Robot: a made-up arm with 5 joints. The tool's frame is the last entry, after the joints.
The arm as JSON. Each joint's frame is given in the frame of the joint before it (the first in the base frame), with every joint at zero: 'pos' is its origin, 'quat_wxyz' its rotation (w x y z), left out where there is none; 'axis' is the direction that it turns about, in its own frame. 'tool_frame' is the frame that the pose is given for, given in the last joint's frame.
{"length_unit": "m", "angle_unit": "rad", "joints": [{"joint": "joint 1", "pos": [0.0, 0.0, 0.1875], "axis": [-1.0, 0.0, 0.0]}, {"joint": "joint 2", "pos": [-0.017, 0.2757, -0.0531], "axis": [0.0, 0.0, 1.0]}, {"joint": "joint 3", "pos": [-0.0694, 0.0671, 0.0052], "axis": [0.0, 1.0, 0.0]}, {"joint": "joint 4", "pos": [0.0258, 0.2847, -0.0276], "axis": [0.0, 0.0, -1.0]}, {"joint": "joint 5", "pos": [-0.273, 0.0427, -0.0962], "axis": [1.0, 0.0, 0.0]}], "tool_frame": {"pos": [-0.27, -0.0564, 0.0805]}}
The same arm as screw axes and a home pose.
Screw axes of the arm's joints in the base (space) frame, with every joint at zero. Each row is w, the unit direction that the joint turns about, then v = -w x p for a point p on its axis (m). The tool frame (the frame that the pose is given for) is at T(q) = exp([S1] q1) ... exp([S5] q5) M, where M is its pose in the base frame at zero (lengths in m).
S1: w -1 0 0 v 0.0000 -0.1875 0.0000
S2: w 0 0 1 v 0.2757 0.0170 0.0000
S3: w 0 1 0 v -0.1396 0.0000 -0.0864
S4: w 0 0 -1 v -0.6275 -0.0606 0.0000
S5: w 1 0 0 v 0.0000 0.0158 -0.6702
M =
1 0 0 -0.6036
0 1 0 0.6138
0 0 1 0.0963
0 0 0 1

